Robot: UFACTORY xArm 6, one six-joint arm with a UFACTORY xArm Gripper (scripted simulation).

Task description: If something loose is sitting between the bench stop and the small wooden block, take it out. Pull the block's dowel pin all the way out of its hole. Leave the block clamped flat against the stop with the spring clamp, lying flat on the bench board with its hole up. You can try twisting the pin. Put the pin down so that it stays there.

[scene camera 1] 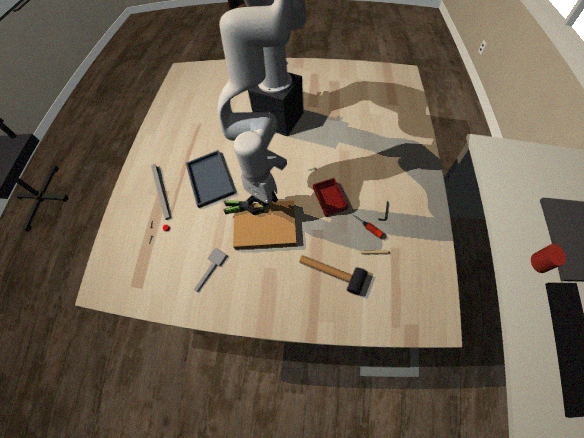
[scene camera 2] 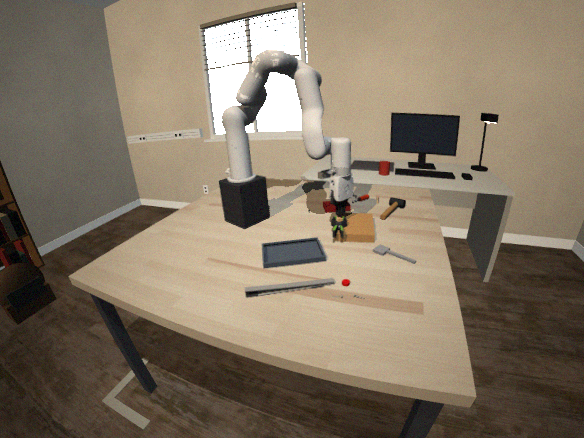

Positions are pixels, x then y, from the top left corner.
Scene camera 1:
grey tray: 208,175
red bin: 333,201
mallet: 356,281
bench stop: 274,228
